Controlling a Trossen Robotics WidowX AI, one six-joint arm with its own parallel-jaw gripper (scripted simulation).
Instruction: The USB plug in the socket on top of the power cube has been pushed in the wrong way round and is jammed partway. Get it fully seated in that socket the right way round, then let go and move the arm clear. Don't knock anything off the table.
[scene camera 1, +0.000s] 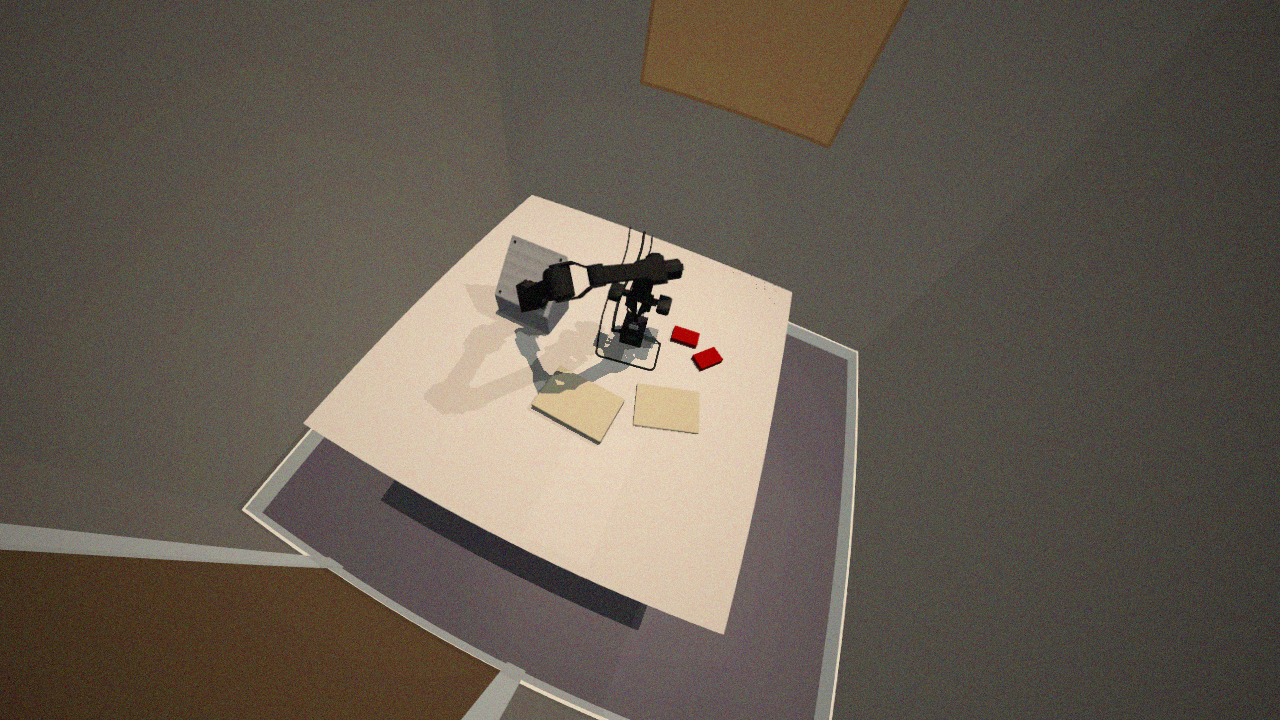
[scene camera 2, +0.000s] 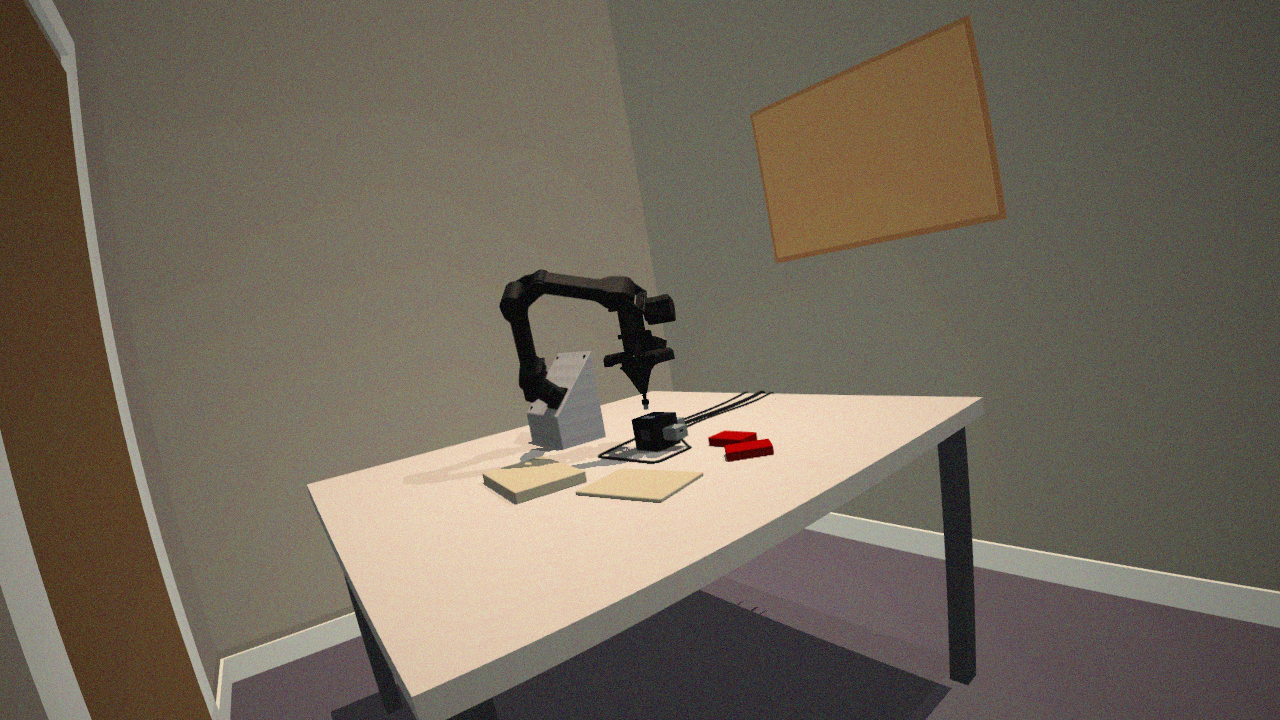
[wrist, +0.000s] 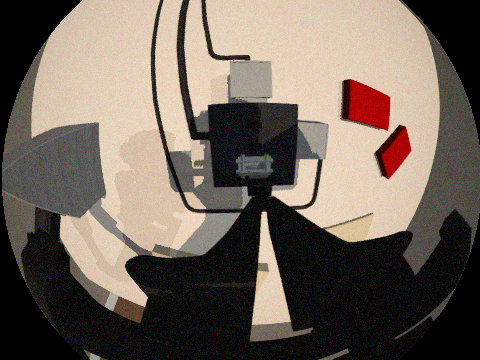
Note:
The gripper (scene camera 2: 643, 393) carries a USB plug. Further things: a black power cube (scene camera 2: 648, 433).
The gripper shows as well in scene camera 1 (scene camera 1: 636, 316) and in the wrist view (wrist: 262, 203). The black power cube is seen too in scene camera 1 (scene camera 1: 628, 336).

